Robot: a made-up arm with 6 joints.
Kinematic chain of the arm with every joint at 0, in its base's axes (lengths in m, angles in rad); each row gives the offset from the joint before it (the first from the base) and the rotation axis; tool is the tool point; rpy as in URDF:
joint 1: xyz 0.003 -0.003 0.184 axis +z
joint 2: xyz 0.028 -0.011 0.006 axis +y
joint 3: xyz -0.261 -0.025 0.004 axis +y
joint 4: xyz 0.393 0.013 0.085 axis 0.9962 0 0.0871
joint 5: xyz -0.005 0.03 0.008 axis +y
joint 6: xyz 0.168 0.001 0.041 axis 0.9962 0 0.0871
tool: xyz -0.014 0.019 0.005 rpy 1.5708 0 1.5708
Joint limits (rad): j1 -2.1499..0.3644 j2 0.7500..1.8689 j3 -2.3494..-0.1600 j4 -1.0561..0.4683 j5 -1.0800..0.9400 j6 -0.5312..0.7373
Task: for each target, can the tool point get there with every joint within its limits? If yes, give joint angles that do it. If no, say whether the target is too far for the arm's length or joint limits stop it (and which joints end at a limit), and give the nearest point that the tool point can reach.
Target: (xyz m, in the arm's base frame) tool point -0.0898 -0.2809 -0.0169
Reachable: yes | joints -1.9195 1.4258 -0.3248 -0.6196 0.3623 -0.0133
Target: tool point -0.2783 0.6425 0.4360
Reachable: no: joint limits stop it (at a limit: joint 2, joint 3, joint 5, joint 6) | nearest point -0.1698 0.3936 0.7726 | short by 0.432 m
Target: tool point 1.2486 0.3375 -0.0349
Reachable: no: too far | nearest point 0.6134 0.1639 0.2285 | short by 0.709 m
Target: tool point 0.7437 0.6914 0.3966
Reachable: no: too far | nearest point 0.5556 0.3143 0.4122 | short by 0.422 m
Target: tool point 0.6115 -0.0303 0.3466
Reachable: yes | joints -0.0056 1.7622 -1.5524 -0.6623 0.6537 -0.3395
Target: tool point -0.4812 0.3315 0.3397
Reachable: no: joint limits stop it (at a limit: joint 2, joint 3, joint 5, joint 6) | nearest point -0.3529 0.2429 0.7726 | short by 0.460 m
